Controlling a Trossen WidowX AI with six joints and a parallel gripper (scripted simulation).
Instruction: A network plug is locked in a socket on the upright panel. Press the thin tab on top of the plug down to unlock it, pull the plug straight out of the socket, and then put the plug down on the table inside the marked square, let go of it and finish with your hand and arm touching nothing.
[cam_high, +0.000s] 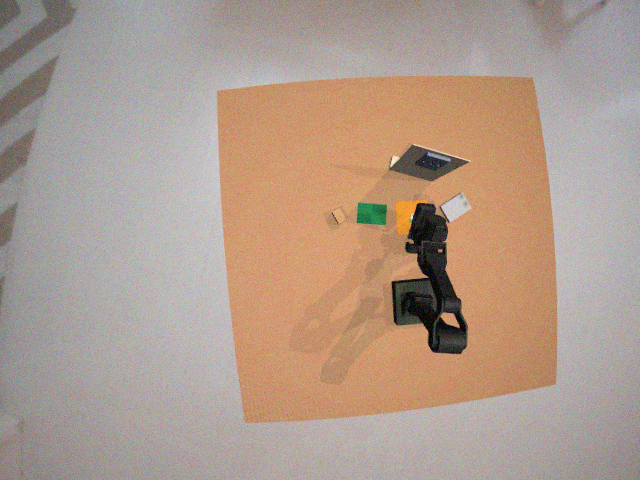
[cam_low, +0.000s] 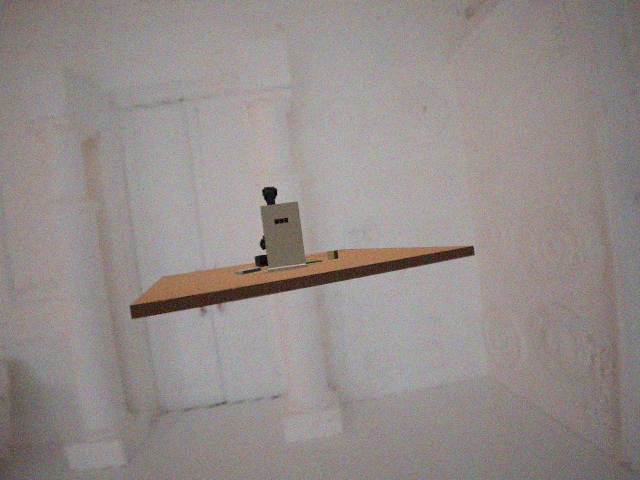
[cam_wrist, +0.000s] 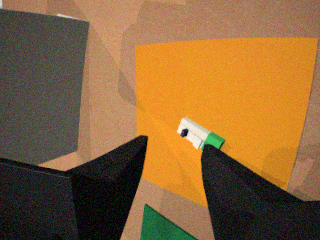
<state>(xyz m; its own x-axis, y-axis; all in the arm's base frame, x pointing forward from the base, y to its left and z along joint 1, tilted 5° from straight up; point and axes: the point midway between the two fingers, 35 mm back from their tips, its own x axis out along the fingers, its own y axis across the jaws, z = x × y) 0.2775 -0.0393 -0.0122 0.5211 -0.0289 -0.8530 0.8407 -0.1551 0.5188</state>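
The green plug is 2 cm below my gripper tip. The rest, counted from my gripper tip: grey upright panel 16 cm ahead, 1 cm to the right, 10 cm above; small tan block 2 cm ahead, 27 cm to the left, 1 cm below; orange marked square 3 cm below.
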